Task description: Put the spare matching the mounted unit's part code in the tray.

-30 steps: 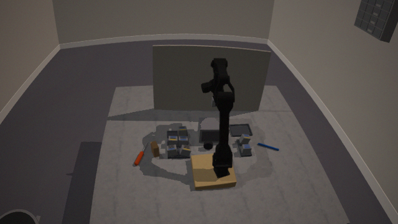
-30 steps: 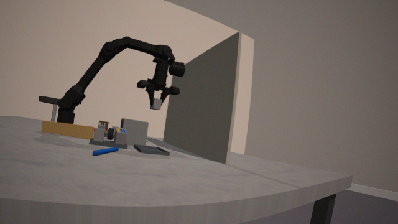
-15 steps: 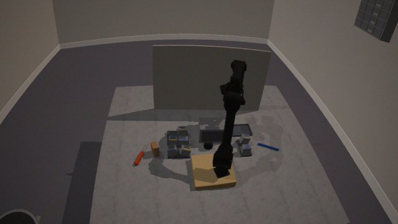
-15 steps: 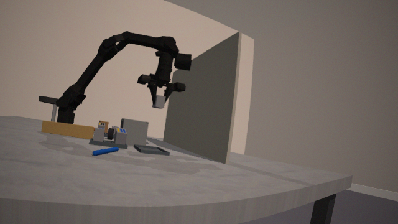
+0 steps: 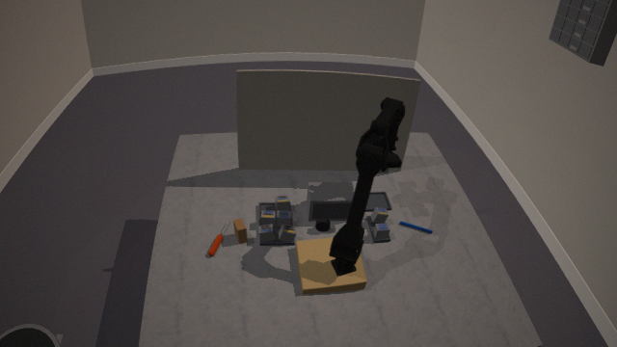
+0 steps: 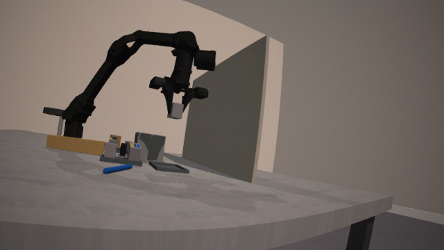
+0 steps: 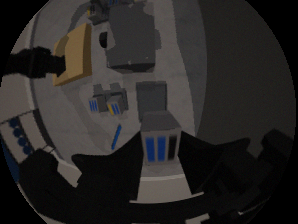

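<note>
Now: the dark tray 160 mm below my gripper tip. Round my gripper tip: grey mounted unit (200 mm to the left, 120 mm below); then blue pen (180 mm behind, 160 mm below, 100 mm to the right); then grey spare unit (20 mm above).
</note>
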